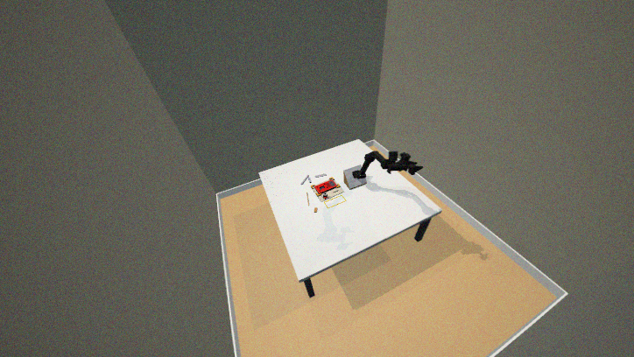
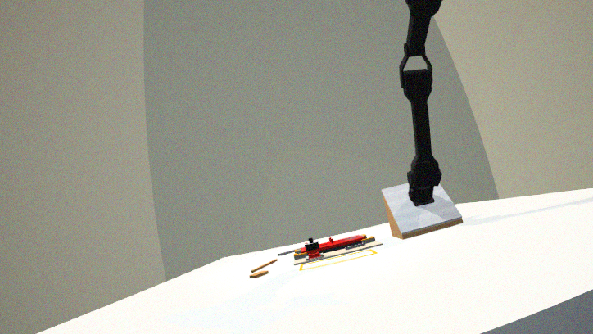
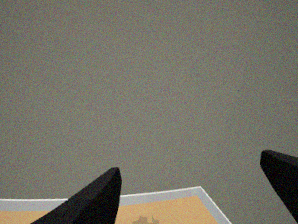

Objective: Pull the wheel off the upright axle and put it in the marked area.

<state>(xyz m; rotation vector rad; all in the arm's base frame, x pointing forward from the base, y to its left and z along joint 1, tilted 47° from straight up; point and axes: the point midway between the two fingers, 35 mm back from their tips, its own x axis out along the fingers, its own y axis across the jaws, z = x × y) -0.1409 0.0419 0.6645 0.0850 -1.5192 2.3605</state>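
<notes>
Right now the wheel is 540 mm ahead of my gripper tip, 480 mm below it and 460 mm to the right of it. From my gripper tip the other things lie so: upright black axle: 530 mm ahead, 490 mm below, 460 mm to the right.
</notes>
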